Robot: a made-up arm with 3 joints. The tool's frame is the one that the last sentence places.
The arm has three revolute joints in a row. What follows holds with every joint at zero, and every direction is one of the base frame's.
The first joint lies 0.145 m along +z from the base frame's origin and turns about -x.
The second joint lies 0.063 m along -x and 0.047 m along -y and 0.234 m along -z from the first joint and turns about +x.
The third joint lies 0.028 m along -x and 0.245 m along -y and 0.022 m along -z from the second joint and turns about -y.
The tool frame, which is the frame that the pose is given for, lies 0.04 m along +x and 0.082 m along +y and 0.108 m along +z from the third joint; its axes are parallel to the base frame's.
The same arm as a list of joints. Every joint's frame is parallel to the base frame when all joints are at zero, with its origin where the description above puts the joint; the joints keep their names.
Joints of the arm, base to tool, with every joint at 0 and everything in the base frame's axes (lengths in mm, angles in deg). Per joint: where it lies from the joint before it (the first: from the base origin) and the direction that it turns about. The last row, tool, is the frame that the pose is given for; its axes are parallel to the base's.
joint 1: xyz 0.0 0.0 145.0 axis -1 0 0
joint 2: xyz -63.0 -47.0 -234.0 axis 1 0 0
joint 3: xyz -28.0 -245.0 -22.0 axis 0 -1 0
tool: xyz 40.0 82.0 108.0

